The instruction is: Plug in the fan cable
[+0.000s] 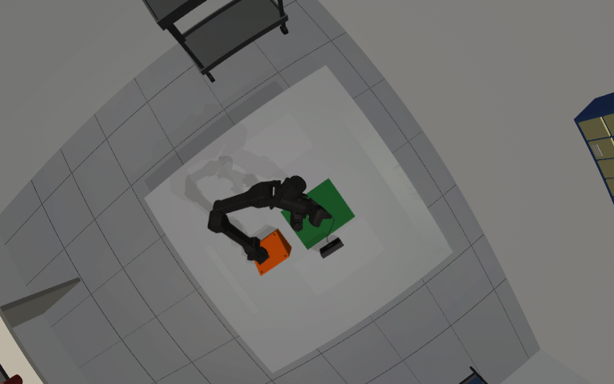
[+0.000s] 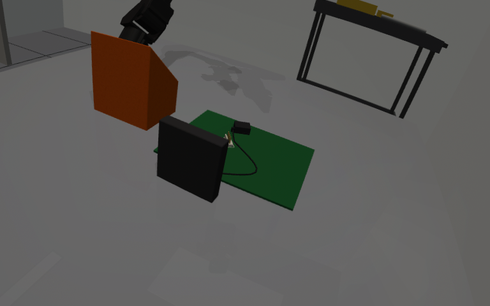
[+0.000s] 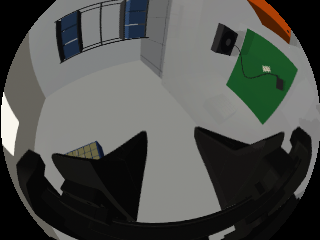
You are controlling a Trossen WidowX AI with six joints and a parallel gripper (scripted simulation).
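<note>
Now: gripper tip 6 cm past the black plug, 7 cm to the right of it and 41 cm above it. Round my gripper tip: green board (4 cm behind, 1 cm to the right, 43 cm below); black square fan (9 cm behind, 17 cm to the right, 36 cm below); white four-pin header (7 cm behind, 42 cm below).
</note>
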